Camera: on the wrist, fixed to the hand. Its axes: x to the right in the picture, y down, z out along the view.
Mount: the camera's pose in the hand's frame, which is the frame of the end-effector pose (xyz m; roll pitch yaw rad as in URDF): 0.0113 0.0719 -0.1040 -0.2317 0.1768 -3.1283
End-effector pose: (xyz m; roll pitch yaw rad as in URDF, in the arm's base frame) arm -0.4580 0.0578 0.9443 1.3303 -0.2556 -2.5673
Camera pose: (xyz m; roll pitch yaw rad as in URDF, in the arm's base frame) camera -0.3934 -0.0411 0.9908 -1.6124 0.3065 0.3975
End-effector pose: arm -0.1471 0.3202 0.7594 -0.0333 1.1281 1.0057
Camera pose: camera -0.2537 0.2798 0.7036 -0.2278 -0.9516 -2.1033
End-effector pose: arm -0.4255 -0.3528 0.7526 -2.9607 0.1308 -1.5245
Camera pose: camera -0.5138 -0.3798 0.8397 2.7235 -0.3071 1.6368
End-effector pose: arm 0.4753 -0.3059 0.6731 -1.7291 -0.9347 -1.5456
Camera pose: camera 0.3626 -0.3594 0.6498 1.7100 0.8752 1.8671
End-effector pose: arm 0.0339 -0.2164 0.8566 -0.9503 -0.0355 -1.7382
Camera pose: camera -0.0109 -0.2246 0.7381 0.7298 0.1268 1.5559
